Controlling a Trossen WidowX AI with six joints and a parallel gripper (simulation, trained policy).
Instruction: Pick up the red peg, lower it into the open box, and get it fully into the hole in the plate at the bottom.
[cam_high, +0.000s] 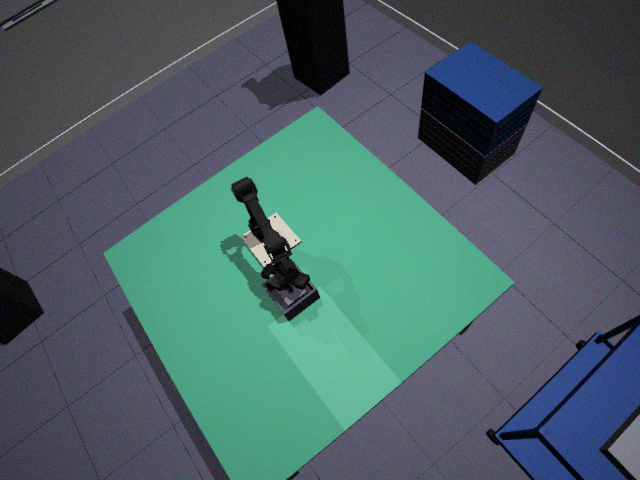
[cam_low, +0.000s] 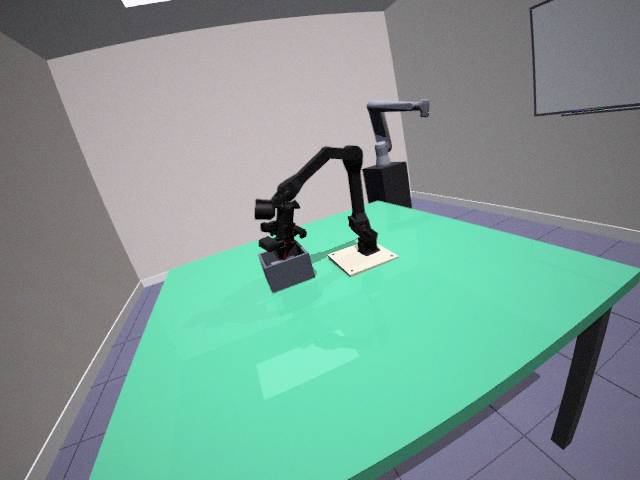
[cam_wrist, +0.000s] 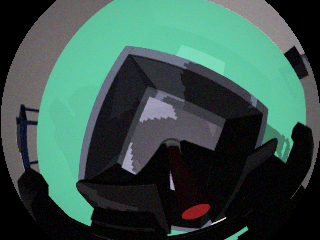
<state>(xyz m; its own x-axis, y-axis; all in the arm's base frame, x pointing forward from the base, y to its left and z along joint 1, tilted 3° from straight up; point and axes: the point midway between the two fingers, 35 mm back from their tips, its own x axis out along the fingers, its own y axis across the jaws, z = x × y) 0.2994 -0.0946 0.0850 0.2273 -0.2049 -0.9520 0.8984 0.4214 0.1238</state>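
My gripper tip is now 1 cm past the red peg, 1 cm to the right of it and 2 cm below it. Also, from my gripper tip: grey plate 1 cm to the left, 3 cm below; dark grey box 1 cm to the left, 5 cm below.
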